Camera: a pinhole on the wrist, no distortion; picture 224 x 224 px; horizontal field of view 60.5 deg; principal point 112.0 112.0 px. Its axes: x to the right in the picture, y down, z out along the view. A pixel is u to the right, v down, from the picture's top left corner.
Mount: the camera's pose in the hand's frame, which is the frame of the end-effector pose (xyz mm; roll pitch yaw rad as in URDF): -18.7 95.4 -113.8 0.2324 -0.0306 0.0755
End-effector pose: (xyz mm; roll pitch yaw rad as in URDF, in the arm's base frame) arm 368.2 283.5 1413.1 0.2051 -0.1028 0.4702
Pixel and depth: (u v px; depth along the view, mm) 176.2 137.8 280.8
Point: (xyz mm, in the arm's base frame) 395.1 339.3 1601.5
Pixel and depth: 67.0 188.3 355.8
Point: 198.3 295.0 1685.6
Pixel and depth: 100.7 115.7 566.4
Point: 329.3 132.9 1828.5
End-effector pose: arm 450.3 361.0 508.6 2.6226 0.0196 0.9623
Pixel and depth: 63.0 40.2 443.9
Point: 362.2 263.8 183.4
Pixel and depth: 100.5 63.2 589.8
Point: 454.8 287.0 47.3
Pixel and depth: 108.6 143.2 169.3
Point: 517.4 282.4 500.5
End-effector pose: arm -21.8 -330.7 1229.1 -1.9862 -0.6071 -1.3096
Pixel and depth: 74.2 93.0 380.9
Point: 198.8 -230.5 1119.8
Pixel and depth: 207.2 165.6 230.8
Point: 89.6 -466.9 1151.3
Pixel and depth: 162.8 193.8 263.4
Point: 109.2 -449.1 1083.1
